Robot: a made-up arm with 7 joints. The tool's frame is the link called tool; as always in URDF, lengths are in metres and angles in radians. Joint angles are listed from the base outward. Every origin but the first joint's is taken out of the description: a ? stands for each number. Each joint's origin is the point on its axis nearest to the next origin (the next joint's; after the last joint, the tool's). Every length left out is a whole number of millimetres.
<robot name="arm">
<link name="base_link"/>
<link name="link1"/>
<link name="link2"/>
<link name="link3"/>
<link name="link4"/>
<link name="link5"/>
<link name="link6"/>
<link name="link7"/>
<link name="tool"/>
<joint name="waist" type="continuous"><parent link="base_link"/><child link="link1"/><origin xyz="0.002 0.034 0.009" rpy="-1.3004 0.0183 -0.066"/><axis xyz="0 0 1"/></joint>
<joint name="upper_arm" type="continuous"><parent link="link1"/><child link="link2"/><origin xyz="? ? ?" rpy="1.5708 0 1.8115"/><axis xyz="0 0 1"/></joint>
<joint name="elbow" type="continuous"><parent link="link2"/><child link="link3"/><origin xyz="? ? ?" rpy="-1.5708 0 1.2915"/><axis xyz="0 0 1"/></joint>
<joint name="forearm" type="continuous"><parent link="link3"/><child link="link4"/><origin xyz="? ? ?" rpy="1.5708 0 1.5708"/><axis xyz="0 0 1"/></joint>
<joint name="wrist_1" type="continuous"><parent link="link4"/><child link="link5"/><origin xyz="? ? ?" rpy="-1.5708 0 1.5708"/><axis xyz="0 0 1"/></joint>
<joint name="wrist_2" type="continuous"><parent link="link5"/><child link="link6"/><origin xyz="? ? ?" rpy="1.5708 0 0"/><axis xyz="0 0 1"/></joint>
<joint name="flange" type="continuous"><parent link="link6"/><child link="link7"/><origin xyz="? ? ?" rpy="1.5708 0 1.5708"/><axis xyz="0 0 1"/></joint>
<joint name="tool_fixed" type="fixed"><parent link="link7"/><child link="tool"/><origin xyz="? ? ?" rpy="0 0 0"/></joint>
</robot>
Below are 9 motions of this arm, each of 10 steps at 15 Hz.
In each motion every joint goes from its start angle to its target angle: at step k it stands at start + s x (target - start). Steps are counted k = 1, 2, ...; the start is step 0. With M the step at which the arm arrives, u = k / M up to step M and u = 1 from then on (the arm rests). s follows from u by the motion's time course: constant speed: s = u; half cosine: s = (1 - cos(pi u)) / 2; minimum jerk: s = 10 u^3 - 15 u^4 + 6 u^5.
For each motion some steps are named. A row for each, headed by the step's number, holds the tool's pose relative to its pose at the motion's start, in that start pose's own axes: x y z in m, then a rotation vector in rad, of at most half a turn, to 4 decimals.
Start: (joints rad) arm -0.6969 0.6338 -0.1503 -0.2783 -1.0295 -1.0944 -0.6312
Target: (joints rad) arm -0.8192 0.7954 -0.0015 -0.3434 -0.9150 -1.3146 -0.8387
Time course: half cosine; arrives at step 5
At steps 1, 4, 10:
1: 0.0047 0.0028 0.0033 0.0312 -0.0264 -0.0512
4: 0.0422 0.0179 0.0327 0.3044 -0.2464 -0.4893
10: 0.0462 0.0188 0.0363 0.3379 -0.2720 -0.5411

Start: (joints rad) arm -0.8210 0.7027 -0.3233 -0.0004 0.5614 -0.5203 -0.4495
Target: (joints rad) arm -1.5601 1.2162 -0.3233 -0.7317 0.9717 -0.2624 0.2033
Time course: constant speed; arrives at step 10
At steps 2, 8, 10:
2: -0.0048 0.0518 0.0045 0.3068 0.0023 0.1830
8: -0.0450 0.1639 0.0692 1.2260 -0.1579 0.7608
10: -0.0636 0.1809 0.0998 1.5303 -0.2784 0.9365

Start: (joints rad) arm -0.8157 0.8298 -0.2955 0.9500 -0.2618 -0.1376 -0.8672
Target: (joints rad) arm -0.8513 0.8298 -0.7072 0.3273 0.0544 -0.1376 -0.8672
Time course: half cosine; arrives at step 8
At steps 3, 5, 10:
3: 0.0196 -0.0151 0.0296 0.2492 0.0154 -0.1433
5: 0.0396 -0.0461 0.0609 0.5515 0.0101 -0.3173
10: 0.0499 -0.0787 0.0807 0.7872 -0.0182 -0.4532

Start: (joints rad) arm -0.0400 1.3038 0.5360 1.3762 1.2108 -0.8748 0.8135
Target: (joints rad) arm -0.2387 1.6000 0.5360 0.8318 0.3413 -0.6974 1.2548
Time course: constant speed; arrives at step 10
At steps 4, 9, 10:
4: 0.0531 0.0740 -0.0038 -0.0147 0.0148 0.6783
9: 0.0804 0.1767 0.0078 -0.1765 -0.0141 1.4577
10: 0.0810 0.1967 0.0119 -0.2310 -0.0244 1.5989

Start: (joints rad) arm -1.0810 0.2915 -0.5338 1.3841 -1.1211 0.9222 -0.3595
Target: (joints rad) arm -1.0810 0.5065 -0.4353 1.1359 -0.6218 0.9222 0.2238
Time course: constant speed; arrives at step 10
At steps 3, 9, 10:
3: -0.0188 0.0106 0.0129 0.1025 -0.0487 0.2774
9: -0.0630 0.0287 0.0375 0.2655 -0.2133 0.8586
10: -0.0713 0.0313 0.0413 0.2860 -0.2485 0.9584

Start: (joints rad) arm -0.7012 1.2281 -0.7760 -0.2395 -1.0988 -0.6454 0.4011
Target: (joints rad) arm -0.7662 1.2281 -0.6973 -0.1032 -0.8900 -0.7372 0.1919
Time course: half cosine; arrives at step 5
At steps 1, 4, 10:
1: 0.0016 0.0011 0.0016 0.0214 -0.0242 -0.0236
4: 0.0140 0.0097 0.0157 0.2208 -0.2018 -0.2242
10: 0.0153 0.0107 0.0173 0.2463 -0.2193 -0.2477

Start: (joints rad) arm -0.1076 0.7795 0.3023 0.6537 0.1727 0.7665 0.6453
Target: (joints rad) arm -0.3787 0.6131 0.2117 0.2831 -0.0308 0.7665 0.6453
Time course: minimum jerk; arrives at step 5
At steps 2, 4, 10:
2: -0.0237 -0.0061 0.0399 -0.1787 -0.0893 -0.0954
4: -0.0792 0.0024 0.1135 -0.5248 -0.2812 -0.2953
10: -0.0848 0.0045 0.1197 -0.5563 -0.3002 -0.3146

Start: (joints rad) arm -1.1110 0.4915 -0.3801 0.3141 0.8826 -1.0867 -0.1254
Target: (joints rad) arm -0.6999 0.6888 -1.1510 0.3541 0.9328 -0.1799 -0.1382
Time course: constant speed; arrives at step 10
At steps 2, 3, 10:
2: -0.0043 -0.0343 0.0129 -0.1291 0.0993 -0.1539
3: -0.0081 -0.0516 0.0217 -0.1863 0.1461 -0.2359
10: -0.0640 -0.1497 0.1222 -0.4270 0.3816 -0.8718

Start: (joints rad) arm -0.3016 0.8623 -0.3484 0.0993 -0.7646 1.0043 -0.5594
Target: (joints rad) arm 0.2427 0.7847 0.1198 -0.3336 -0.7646 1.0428 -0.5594
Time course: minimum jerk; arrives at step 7
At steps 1, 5, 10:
1: -0.0001 -0.0008 -0.0020 -0.0029 -0.0042 -0.0037
5: -0.0243 -0.0308 -0.0695 -0.1021 -0.1451 -0.0272
10: -0.0322 -0.0369 -0.0805 -0.1157 -0.1634 -0.0109

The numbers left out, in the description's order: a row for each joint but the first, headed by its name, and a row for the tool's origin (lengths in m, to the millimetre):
upper_arm: -0.003 0.012 0
elbow: 0.203 -0.049 0
forearm: 0.001 -0.012 0
wrist_1: -0.103 -0.008 0
wrist_2: 0 0 0
flange: 0 0.066 0
tool: 0 0 0

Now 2 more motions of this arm.
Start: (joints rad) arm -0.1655 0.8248 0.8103 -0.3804 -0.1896 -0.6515 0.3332
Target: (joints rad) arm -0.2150 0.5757 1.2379 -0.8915 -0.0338 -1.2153 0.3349
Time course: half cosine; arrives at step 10
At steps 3, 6, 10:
3: 0.0003 0.0034 0.0252 0.0117 -0.2209 0.0443
6: -0.0133 0.0039 0.0785 0.0931 -0.6915 0.0772
10: -0.0335 -0.0050 0.1137 0.1952 -1.0333 0.0294

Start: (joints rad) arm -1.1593 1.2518 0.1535 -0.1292 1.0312 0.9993 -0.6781
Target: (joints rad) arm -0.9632 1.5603 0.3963 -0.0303 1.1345 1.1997 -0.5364
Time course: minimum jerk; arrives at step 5
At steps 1, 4, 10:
1: 0.0005 0.0041 -0.0041 0.0036 0.0261 0.0258
4: -0.0068 0.0743 -0.0475 0.0499 0.3561 0.4595
10: -0.0081 0.0791 -0.0490 0.0518 0.3732 0.4899

